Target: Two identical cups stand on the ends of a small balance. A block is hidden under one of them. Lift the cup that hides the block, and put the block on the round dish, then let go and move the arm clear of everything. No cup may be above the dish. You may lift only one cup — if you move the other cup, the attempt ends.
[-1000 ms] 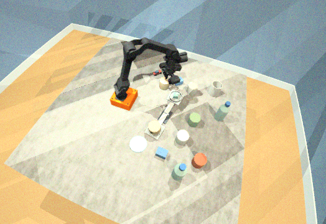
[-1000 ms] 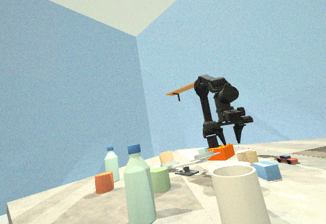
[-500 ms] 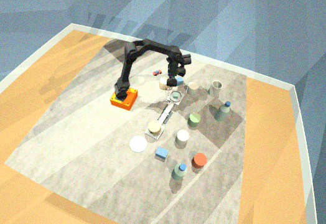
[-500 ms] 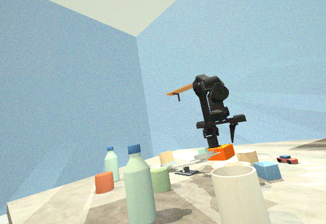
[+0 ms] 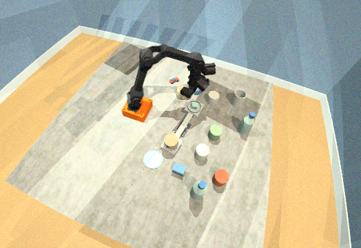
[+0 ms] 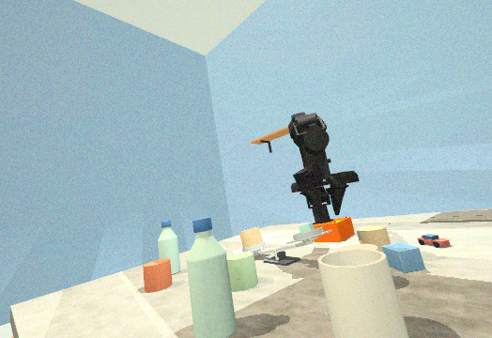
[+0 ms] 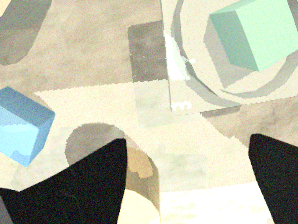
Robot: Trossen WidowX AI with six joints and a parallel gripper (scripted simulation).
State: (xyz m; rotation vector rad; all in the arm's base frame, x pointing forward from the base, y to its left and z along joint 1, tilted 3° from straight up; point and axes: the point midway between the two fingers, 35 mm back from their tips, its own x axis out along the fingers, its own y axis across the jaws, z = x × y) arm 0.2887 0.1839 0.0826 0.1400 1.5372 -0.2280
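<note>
My gripper tip is now 5 cm to the left of the pale green block, 4 cm short of it and 3 cm above it. From my gripper tip the other things lie so: tan cup (32 cm to the right, 5 cm below, 1 cm behind); then orange cylinder (39 cm to the right, 31 cm ahead, 8 cm below); then white round dish (41 cm to the right, 11 cm below, 6 cm behind).
</note>
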